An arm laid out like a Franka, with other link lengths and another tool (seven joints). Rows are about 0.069 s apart.
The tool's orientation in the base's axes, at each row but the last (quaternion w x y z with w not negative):
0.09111, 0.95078, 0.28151, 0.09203
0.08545, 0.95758, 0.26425, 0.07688
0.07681, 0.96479, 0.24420, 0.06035
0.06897, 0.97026, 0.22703, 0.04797
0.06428, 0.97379, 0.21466, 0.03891
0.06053, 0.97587, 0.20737, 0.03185
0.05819, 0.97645, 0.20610, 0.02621
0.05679, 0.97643, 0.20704, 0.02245
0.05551, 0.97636, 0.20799, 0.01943
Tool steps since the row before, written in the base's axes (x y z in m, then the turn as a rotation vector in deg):
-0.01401, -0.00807, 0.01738, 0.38, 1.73, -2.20
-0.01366, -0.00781, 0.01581, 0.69, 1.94, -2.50
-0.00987, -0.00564, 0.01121, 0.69, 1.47, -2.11
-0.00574, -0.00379, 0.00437, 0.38, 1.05, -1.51
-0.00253, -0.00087, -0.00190, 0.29, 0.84, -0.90
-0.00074, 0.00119, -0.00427, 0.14, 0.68, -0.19
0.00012, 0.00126, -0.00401, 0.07, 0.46, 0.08
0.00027, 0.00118, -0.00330, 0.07, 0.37, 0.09
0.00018, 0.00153, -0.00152, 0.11, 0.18, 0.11
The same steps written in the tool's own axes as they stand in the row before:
-0.01386, 0.00330, -0.01899, 1.00, -1.73, 2.00
-0.01403, 0.00310, -0.01706, 1.34, -1.81, 2.33
-0.01045, 0.00233, -0.01185, 1.14, -1.33, 2.00
-0.00655, 0.00155, -0.00460, 0.72, -1.00, 1.42
-0.00275, -0.00053, 0.00171, 0.57, -0.76, 0.83
-0.00035, -0.00194, 0.00404, 0.40, -0.59, 0.13
0.00051, -0.00160, 0.00386, 0.25, -0.38, -0.12
0.00066, -0.00136, 0.00317, 0.22, -0.30, -0.12
0.00077, -0.00149, 0.00137, 0.18, -0.11, -0.12

